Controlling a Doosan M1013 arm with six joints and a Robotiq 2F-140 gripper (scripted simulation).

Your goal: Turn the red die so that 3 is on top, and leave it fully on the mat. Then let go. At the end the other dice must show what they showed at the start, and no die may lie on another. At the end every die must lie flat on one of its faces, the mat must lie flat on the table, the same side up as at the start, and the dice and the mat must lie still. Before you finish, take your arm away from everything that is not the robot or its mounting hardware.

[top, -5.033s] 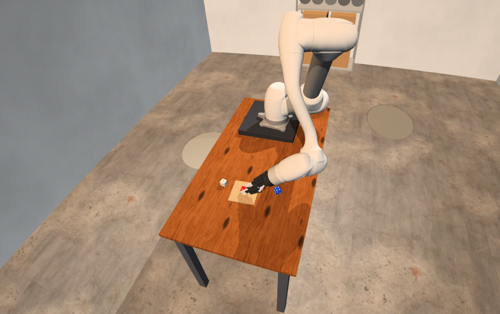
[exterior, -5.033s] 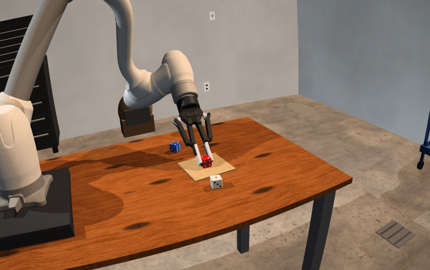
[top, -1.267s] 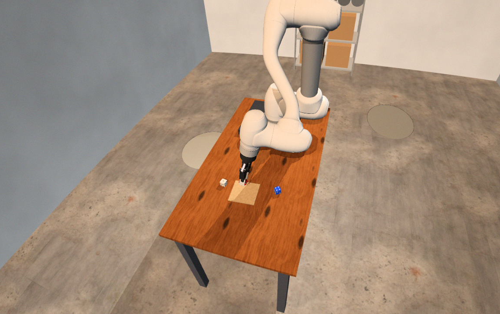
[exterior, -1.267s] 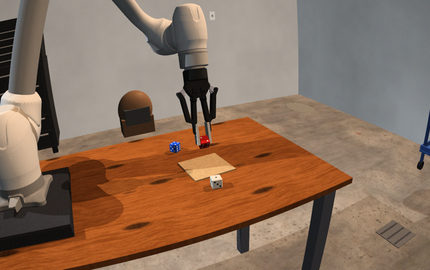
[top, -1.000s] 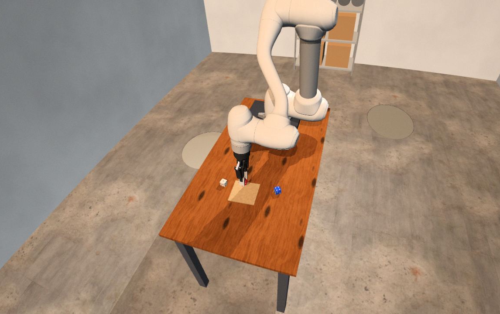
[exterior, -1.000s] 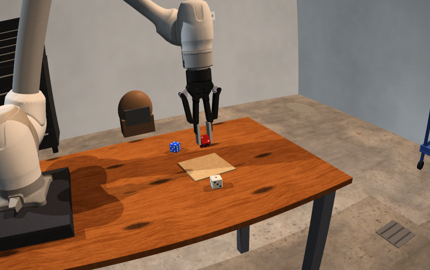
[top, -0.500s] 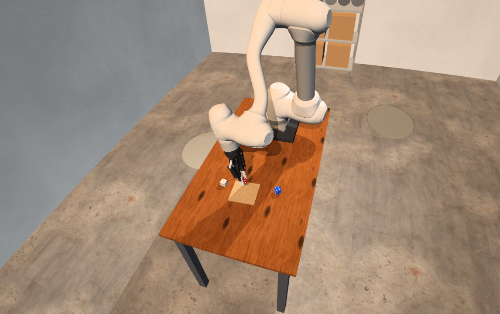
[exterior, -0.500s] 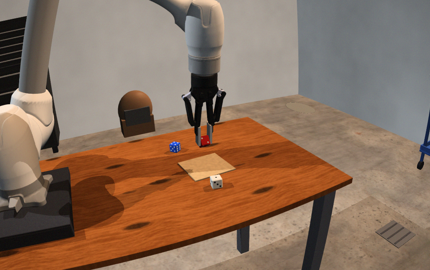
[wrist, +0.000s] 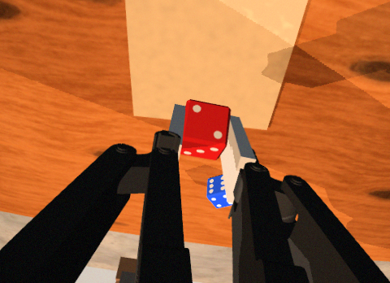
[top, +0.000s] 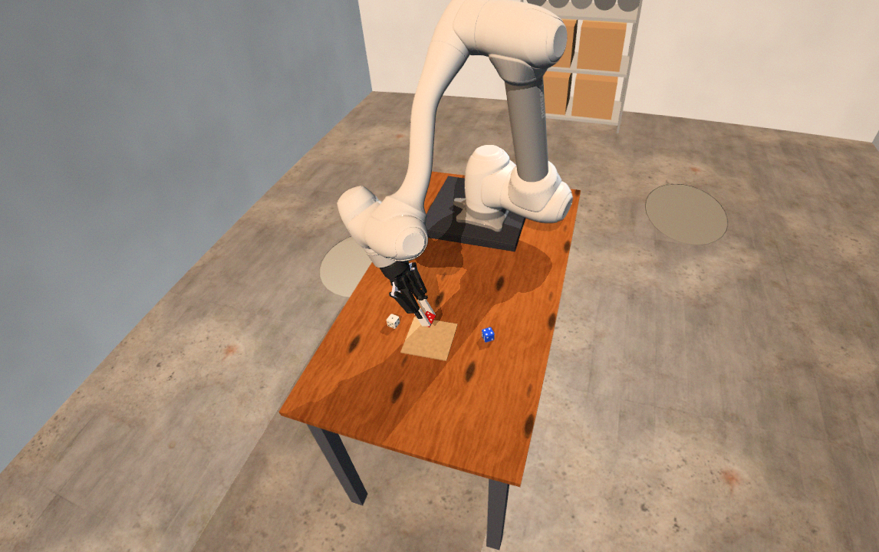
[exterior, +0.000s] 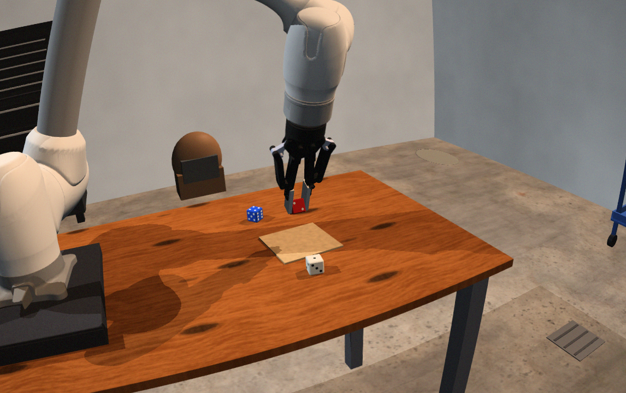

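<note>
My hand is 10 mm to the right of the red die and 30 mm above it. Also, from my hand: tan mat (10 mm to the left, 110 mm below); then white die (10 mm behind, 120 mm to the right, 100 mm below); then blue die (60 mm behind, 170 mm to the left, 100 mm below).
</note>
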